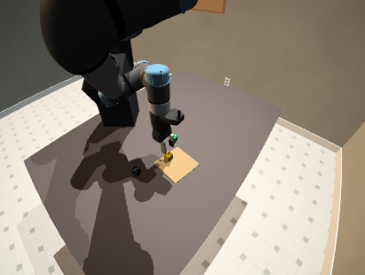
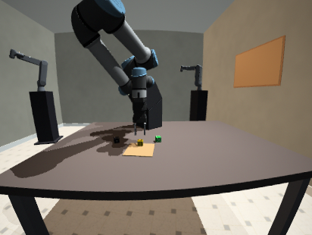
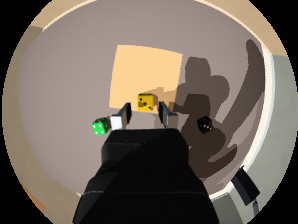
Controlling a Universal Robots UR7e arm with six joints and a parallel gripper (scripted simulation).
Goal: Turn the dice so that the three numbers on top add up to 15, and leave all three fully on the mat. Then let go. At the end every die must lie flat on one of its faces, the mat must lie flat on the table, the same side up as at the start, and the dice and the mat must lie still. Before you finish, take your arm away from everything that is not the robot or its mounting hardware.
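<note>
Right now the green die is 12 cm to the left of my hand, 7 cm below it and 3 cm behind it. From my hand the other things lie so: black die: 13 cm to the right, 9 cm behind, 7 cm below; yellow die: 6 cm below; tan mat: 8 cm below, 4 cm ahead, 1 cm to the right.
</note>
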